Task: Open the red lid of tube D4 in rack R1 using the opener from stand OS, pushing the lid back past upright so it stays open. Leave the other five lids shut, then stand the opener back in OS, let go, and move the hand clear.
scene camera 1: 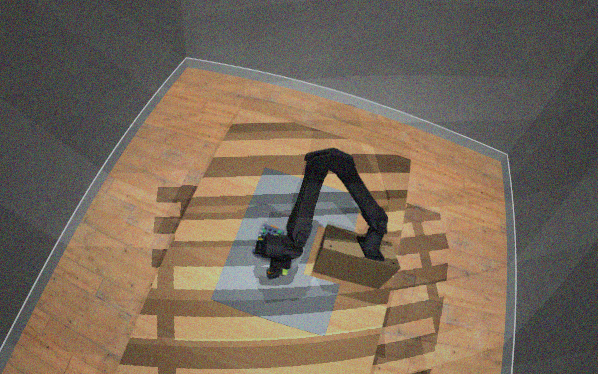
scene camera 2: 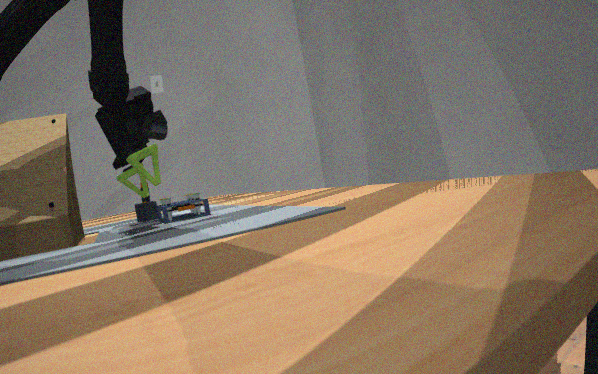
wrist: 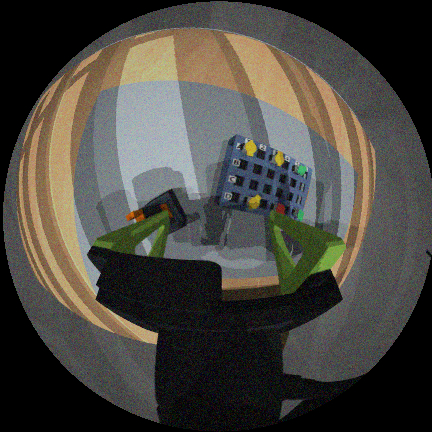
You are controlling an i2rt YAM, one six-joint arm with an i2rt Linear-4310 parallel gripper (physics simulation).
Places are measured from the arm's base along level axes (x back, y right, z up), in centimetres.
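Pixels of known places: gripper, fingertip midpoint: (scene camera 2: 151, 191) (wrist: 218, 215); arm's base, link origin: (scene camera 1: 369, 249).
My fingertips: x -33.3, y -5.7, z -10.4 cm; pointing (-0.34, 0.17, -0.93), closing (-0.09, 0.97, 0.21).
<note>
Ahead of a thing's pixels: the offset from my fingertips to its top centre. "spot": to the spot under its first point. Level surfaces: height alone.
Rack R1 @(dx -3.4, dy +7.9, dz -1.9 cm) (wrist: 255, 177) (scene camera 2: 206, 206) is a blue grid on the mat. In the wrist view, red lid D4 @(dx -0.5, dy +8.1, dz -1.9 cm) (wrist: 280, 209) is in its near row and looks shut. Three yellow lids and two green lids also look shut, though they are small. Stand OS @(dx +0.9, dy -5.2, dz -2.1 cm) (wrist: 176, 207) (scene camera 2: 146, 212) is a dark block left of the rack in the wrist view. The opener, with orange parts @(spot: dx -0.3, dy -6.9, dz +1.9 cm) (wrist: 135, 216) (scene camera 2: 141, 186), stands in it. My gripper (wrist: 218, 215) is open and empty, above the mat between stand and rack. Its right green finger overlaps the view close to the red lid; contact cannot be told.
A grey-blue mat @(dz -6.1 cm) (scene camera 1: 240, 280) (scene camera 2: 280, 215) lies under the rack and stand. A large wooden block (scene camera 1: 350, 262) (scene camera 2: 37, 195) stands beside the mat, under the arm's base. The wooden table top (scene camera 1: 185, 100) extends around them.
</note>
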